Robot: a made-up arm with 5 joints.
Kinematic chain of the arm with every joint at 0, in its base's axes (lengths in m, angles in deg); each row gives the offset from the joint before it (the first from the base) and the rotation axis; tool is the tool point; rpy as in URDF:
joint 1: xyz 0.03 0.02 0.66 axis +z
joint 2: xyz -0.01 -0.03 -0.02 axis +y
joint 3: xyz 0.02 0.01 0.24 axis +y
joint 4: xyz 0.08 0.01 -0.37 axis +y
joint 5: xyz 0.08 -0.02 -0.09 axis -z
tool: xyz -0.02 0.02 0 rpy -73.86 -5.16 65.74
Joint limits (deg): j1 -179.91..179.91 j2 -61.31..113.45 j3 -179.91..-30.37 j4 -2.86..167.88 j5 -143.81..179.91
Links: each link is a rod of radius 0.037 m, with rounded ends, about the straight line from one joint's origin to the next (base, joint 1, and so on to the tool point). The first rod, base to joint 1, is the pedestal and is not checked.
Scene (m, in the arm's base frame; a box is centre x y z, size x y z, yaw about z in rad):
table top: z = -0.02
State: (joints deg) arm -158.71 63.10 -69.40 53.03 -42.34
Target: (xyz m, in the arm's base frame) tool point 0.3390 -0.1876 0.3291
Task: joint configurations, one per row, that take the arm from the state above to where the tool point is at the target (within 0.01 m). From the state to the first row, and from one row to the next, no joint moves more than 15 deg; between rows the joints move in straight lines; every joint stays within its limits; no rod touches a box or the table.
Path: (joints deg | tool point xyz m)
1: -144.43 62.17 -69.68 53.12 -41.29 | -0.2395 -0.1381 0.2780
2: -130.15 61.23 -69.95 53.20 -40.24 | -0.1969 -0.2061 0.2839
3: -115.87 60.30 -70.23 53.29 -39.19 | -0.1371 -0.2623 0.2898
4: -101.59 59.36 -70.50 53.38 -38.13 | -0.0633 -0.3024 0.2960
5: -87.31 58.43 -70.78 53.47 -37.08 | 0.0200 -0.3231 0.3023
6: -73.03 57.49 -71.05 53.55 -36.03 | 0.1076 -0.3220 0.3088
7: -58.75 56.56 -71.33 53.64 -34.98 | 0.1938 -0.2983 0.3154
8: -44.47 55.63 -71.60 53.73 -33.93 | 0.2728 -0.2527 0.3221
9: -30.19 54.69 -71.88 53.81 -32.88 | 0.3390 -0.1876 0.3291

